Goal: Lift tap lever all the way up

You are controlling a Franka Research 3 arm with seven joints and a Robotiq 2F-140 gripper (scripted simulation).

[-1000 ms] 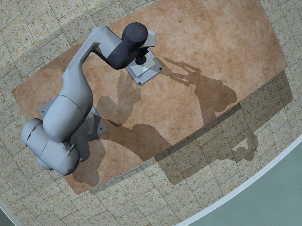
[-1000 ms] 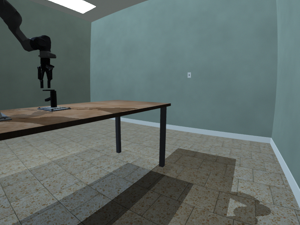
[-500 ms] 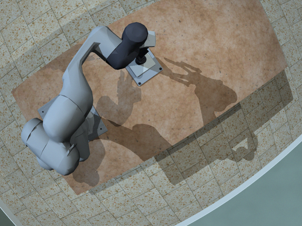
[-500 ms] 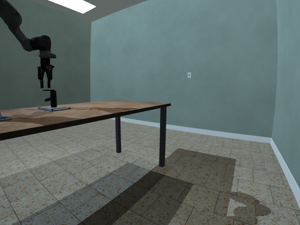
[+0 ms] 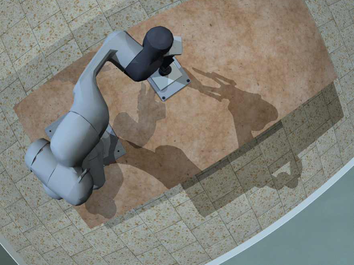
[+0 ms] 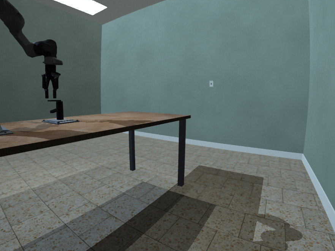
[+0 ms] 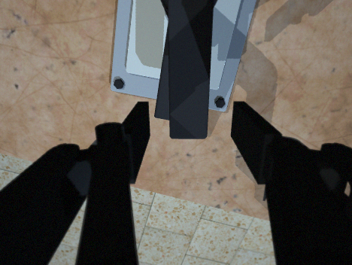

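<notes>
Now: hand 5 cm above the lever, 3 cm to the left of it and 1 cm short of it. The rest, counted from my hand: base plate (19 cm below, 9 cm to the right, 2 cm ahead).
</notes>
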